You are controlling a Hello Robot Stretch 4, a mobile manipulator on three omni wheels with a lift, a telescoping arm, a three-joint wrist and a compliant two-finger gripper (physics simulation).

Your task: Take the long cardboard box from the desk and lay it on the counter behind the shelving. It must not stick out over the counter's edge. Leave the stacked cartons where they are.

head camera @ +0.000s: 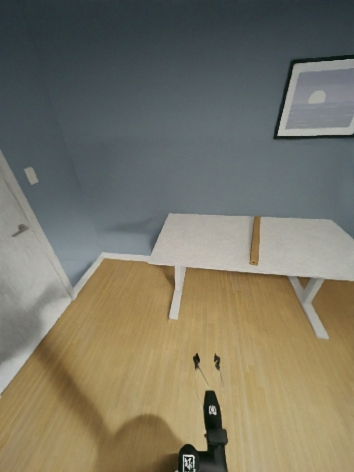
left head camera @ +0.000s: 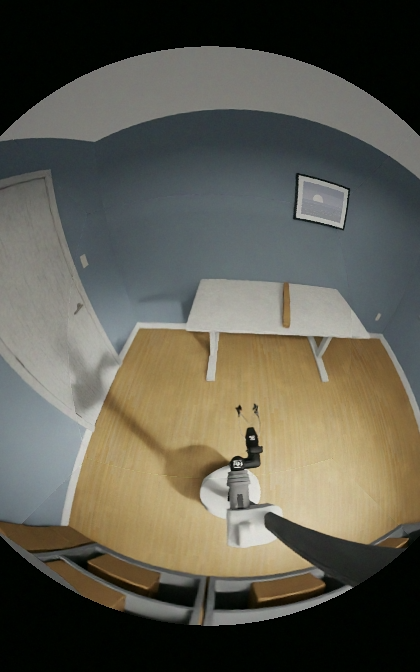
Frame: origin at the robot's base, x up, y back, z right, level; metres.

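Where they show: hand, tool point: (head camera: pixel 206 358) (left head camera: pixel 246 407).
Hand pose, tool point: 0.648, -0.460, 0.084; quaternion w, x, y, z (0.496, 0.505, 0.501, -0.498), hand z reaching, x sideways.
After its pixels a point has its place, as x, y, z.
The long cardboard box (head camera: pixel 255 241) @(0.742, -1.200, 0.517) (left head camera: pixel 286 306) @(0.742, -1.187, 0.515) is narrow and brown. It lies flat on the white desk (head camera: pixel 210 242) @(0.692, -1.262, 0.198) (left head camera: pixel 235 307) @(0.692, -1.258, 0.117), right of the desk's middle, running from near the back edge to the front edge. My gripper (head camera: pixel 207 360) @(0.648, -0.460, 0.084) (left head camera: pixel 247 409) @(0.648, -0.460, 0.084) is open and empty, in front of the desk and apart from it, left of the box in both views. Brown cartons (left head camera: pixel 123 573) (left head camera: pixel 287 590) sit in grey shelving (left head camera: pixel 201 600) at the bottom of the left head view. The counter behind the shelving cannot be made out.
The desk's legs (head camera: pixel 176 300) (head camera: pixel 315 320) (left head camera: pixel 212 360) stand on the wooden floor. A white door (head camera: pixel 25 280) @(0.537, -1.008, -1.213) (left head camera: pixel 40 260) @(1.407, -1.026, -1.210) is on the left wall. A framed picture (head camera: pixel 320 100) @(1.589, -1.661, 0.930) (left head camera: pixel 322 202) @(1.576, -1.657, 0.956) hangs above the desk. The shelving spans the bottom of the left head view, behind my base.
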